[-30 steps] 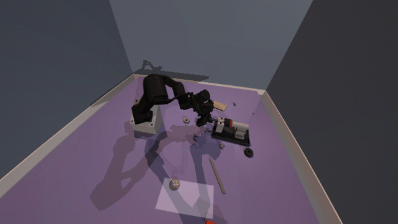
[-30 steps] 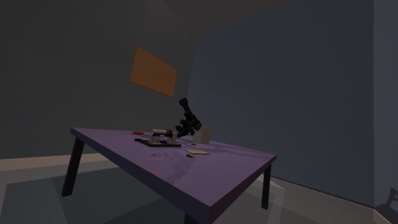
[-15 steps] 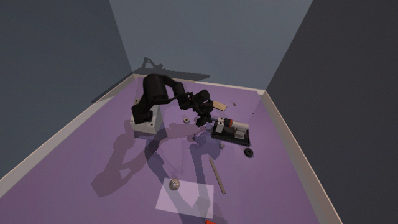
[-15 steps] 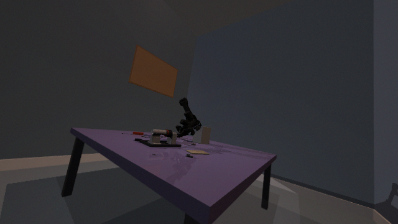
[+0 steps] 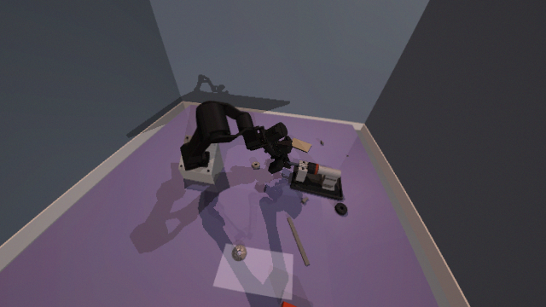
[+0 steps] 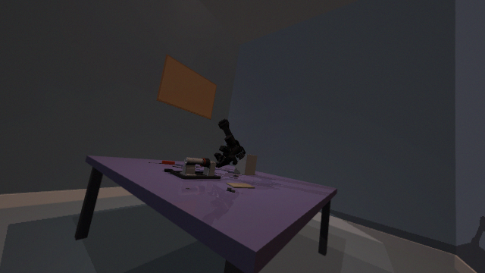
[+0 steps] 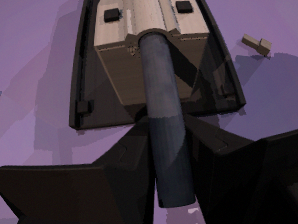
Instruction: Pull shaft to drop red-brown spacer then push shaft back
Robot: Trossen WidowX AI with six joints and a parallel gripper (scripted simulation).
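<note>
Right now the dark shaft is 40 mm ahead of my gripper tip, 10 mm to the right of it and 20 mm above it. The rest, counted from my gripper tip: grey washer 170 mm behind, 30 mm to the left, 50 mm below; then red-brown spacer 110 mm ahead, 10 mm to the right, 20 mm above; then black spacer 80 mm ahead, 10 mm to the right, 20 mm above.
</note>
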